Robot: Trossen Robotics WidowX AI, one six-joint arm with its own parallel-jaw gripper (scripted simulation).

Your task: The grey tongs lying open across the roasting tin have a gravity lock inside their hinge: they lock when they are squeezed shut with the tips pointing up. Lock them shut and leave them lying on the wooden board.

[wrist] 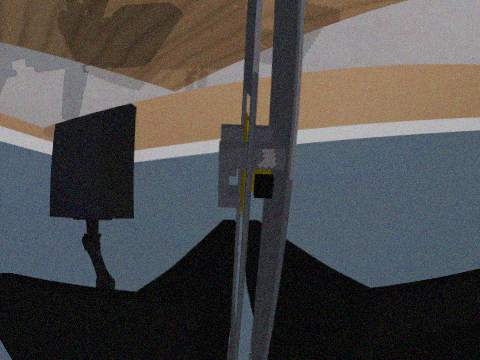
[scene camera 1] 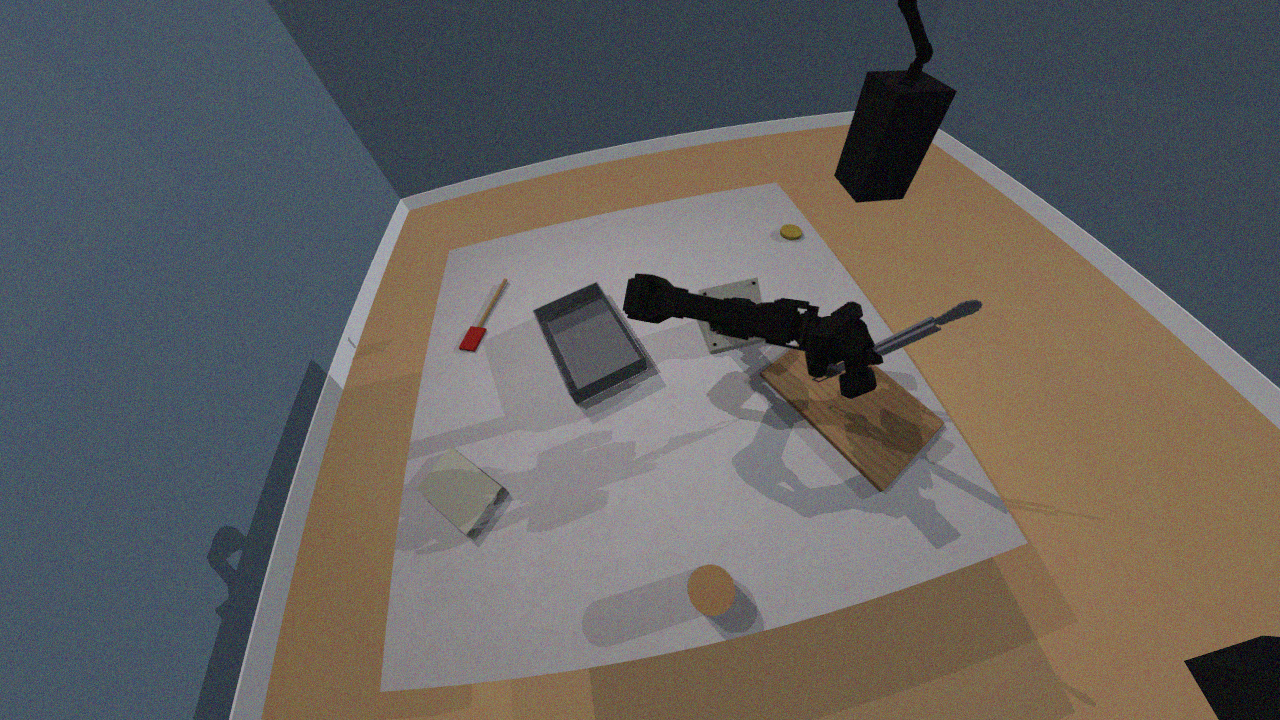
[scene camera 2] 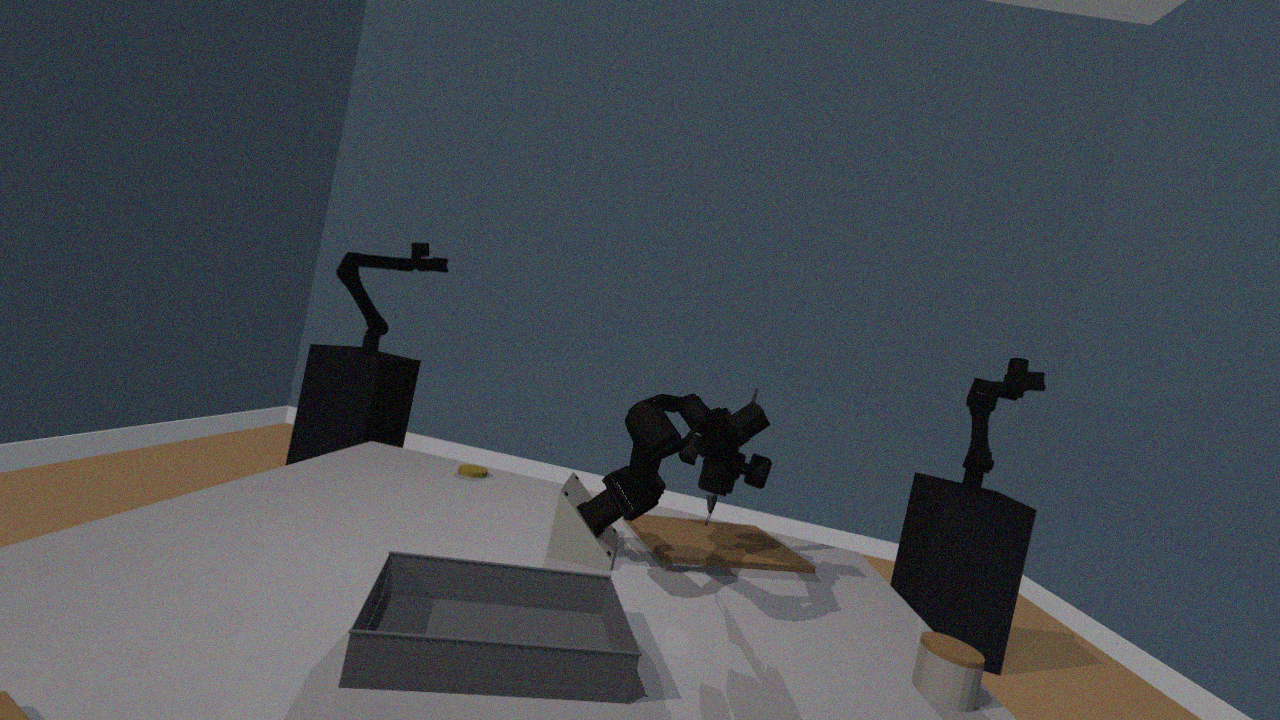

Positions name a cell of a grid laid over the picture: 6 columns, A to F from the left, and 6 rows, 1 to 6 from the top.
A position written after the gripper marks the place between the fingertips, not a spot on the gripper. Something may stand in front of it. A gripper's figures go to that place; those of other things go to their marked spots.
Labels:
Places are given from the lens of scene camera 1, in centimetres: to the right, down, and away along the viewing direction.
gripper (scene camera 1: E4): 48, 0, 64
cork-lidded jar (scene camera 1: D5): 12, 39, 55
wooden board (scene camera 1: E4): 53, 16, 71
The marked spots on the wooden board and the cork-lidded jar are 50 cm apart.

